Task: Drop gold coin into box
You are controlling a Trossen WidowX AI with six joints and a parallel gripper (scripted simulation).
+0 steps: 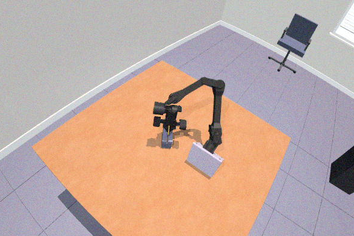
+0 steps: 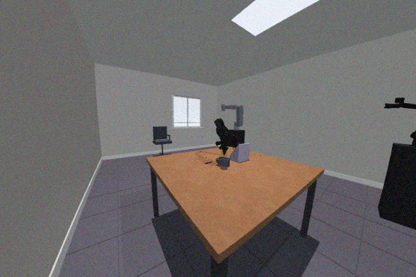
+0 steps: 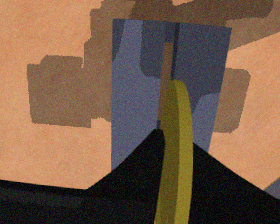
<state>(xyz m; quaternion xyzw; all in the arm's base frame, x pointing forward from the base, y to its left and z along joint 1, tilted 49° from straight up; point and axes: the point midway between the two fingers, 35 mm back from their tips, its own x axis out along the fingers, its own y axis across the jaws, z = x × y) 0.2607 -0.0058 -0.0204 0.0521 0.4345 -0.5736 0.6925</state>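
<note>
Now: the gold coin 2 cm above my gripper tip.
</note>
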